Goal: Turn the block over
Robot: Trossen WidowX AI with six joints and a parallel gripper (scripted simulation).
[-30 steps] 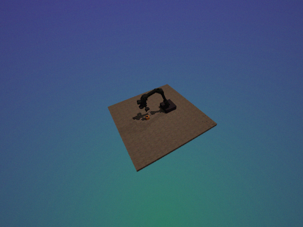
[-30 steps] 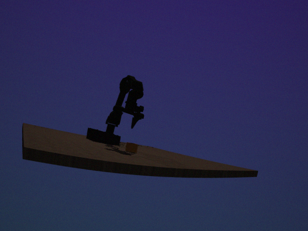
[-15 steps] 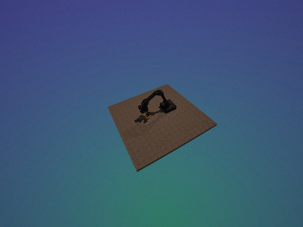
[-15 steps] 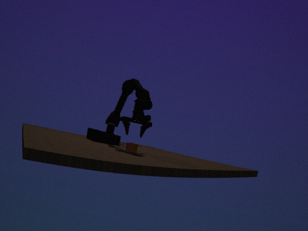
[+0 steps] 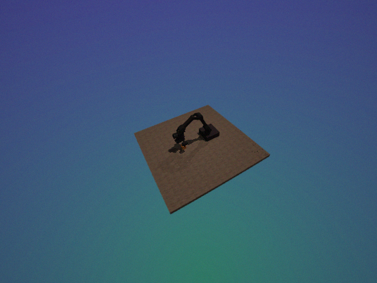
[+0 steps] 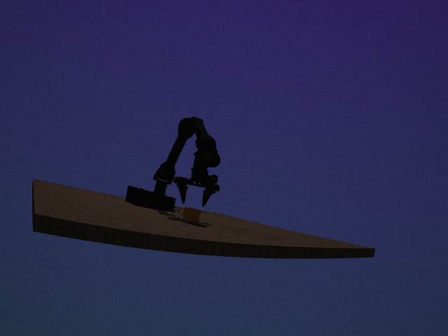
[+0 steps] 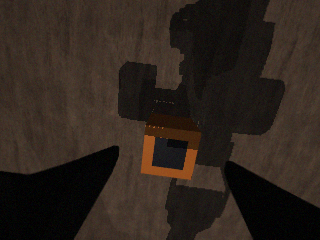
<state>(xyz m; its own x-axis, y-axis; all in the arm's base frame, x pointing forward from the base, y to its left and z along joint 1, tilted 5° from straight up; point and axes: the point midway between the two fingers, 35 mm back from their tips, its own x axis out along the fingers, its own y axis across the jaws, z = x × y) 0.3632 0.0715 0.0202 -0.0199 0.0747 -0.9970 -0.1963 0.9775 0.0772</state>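
Now: gripper tip 3 cm above the orange block.
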